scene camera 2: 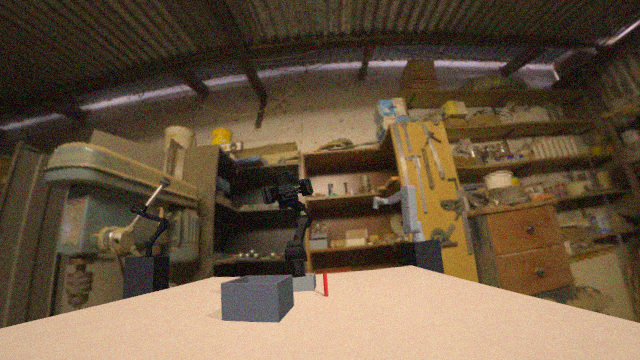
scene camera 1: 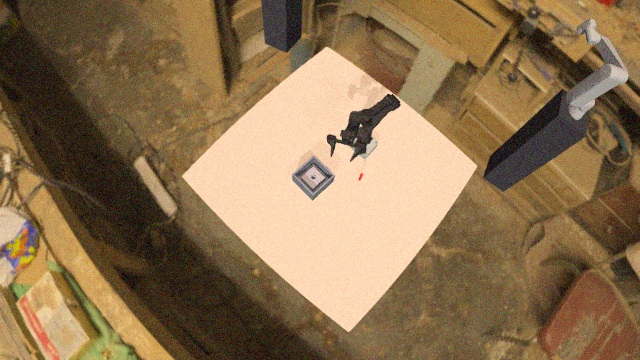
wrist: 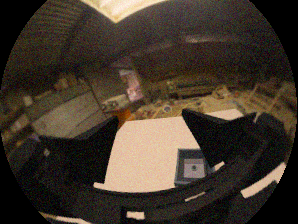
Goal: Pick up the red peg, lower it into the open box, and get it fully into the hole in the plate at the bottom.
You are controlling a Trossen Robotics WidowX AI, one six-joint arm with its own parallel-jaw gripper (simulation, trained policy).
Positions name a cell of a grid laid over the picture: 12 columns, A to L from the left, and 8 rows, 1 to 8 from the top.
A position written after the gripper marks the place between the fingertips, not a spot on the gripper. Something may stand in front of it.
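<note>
Gripper (scene camera 2: F5) visible, wrist view too (wrist: G5).
</note>
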